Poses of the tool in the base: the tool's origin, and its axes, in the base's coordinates. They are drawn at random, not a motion.
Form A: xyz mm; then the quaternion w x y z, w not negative.
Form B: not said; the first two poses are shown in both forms.
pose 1, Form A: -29.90 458.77 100.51 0.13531 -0.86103 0.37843 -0.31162
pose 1, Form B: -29.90 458.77 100.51 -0.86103 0.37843 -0.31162 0.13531
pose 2, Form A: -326.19 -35.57 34.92 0.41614 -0.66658 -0.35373 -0.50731
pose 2, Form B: -326.19 -35.57 34.92 -0.66658 -0.35373 -0.50731 0.41614
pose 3, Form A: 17.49 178.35 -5.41 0.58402 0.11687 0.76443 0.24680
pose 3, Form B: 17.49 178.35 -5.41 0.11687 0.76443 0.24680 0.58402
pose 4, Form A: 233.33 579.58 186.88 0.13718 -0.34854 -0.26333 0.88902
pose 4, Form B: 233.33 579.58 186.88 -0.34854 -0.26333 0.88902 0.13718
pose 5, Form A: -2.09 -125.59 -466.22 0.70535 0.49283 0.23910 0.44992
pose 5, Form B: -2.09 -125.59 -466.22 0.49283 0.23910 0.44992 0.70535
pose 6, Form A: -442.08 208.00 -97.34 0.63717 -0.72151 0.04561 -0.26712
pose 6, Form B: -442.08 208.00 -97.34 -0.72151 0.04561 -0.26712 0.63717
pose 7, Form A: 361.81 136.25 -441.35 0.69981 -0.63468 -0.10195 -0.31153
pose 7, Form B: 361.81 136.25 -441.35 -0.63468 -0.10195 -0.31153 0.69981
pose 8, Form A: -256.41 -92.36 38.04 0.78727 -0.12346 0.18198 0.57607
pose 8, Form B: -256.41 -92.36 38.04 -0.12346 0.18198 0.57607 0.78727
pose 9, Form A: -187.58 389.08 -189.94 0.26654 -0.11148 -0.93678 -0.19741
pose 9, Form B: -187.58 389.08 -189.94 -0.11148 -0.93678 -0.19741 0.26654
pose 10, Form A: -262.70 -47.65 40.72 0.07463 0.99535 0.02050 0.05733
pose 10, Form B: -262.70 -47.65 40.72 0.99535 0.02050 0.05733 0.07463
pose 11, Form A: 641.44 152.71 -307.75 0.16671 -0.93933 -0.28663 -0.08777
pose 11, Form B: 641.44 152.71 -307.75 -0.93933 -0.28663 -0.08777 0.16671
